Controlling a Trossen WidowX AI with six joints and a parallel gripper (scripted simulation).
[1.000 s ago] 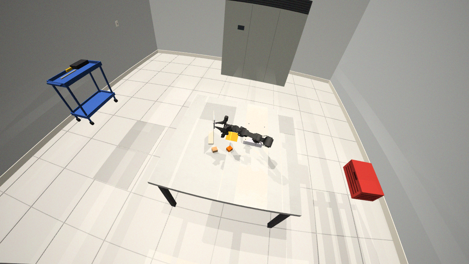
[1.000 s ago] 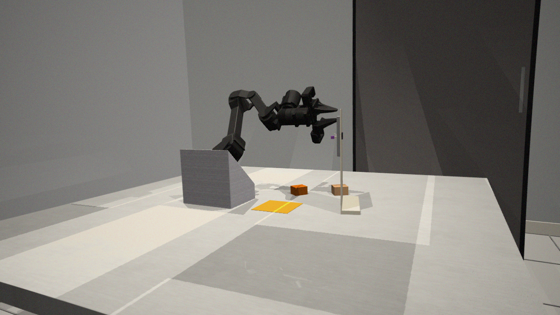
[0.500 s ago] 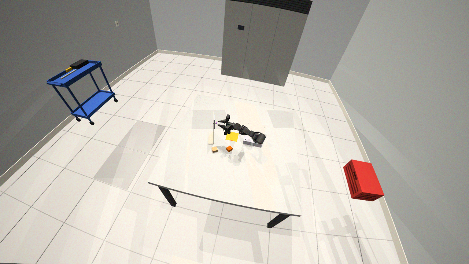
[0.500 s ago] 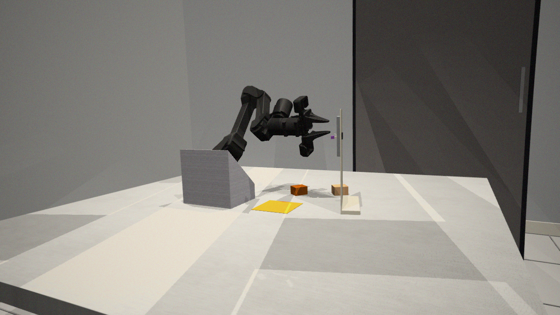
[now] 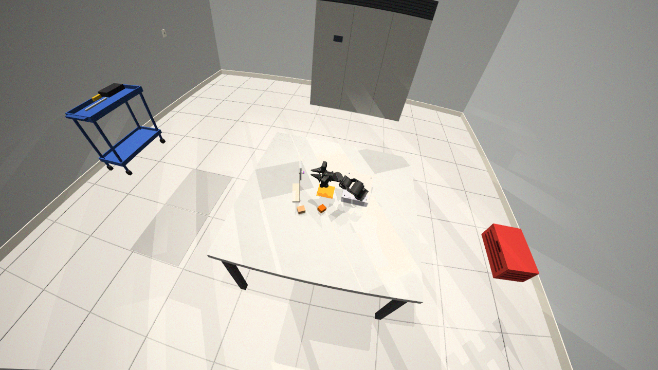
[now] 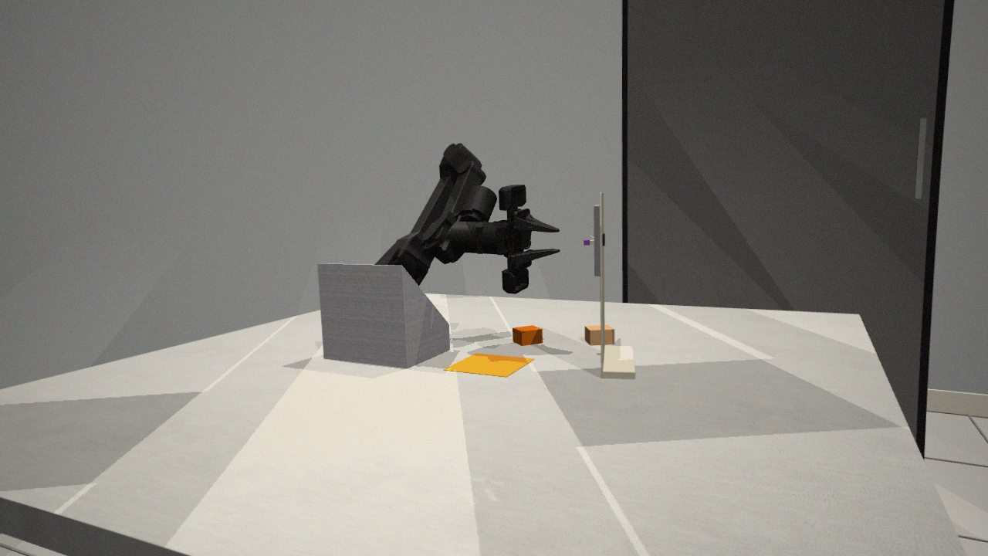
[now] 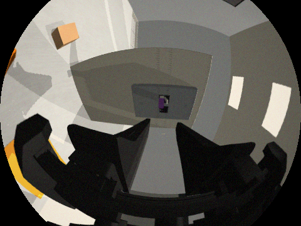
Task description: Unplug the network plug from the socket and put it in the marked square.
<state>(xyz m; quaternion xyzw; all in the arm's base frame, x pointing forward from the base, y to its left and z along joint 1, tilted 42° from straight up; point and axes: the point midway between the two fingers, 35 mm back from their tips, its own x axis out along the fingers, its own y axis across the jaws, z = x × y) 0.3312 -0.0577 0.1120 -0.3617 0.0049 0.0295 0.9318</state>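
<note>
Now: gripper tip 6 cm short of the network plug and 2 cm to the right of it. Also, from my gripper tip: tan cube (1 cm ahead, 17 cm to the left, 20 cm below); then orange marked square (11 cm behind, 6 cm to the right, 21 cm below); then upright panel (8 cm ahead, 2 cm to the left, 8 cm below).
</note>
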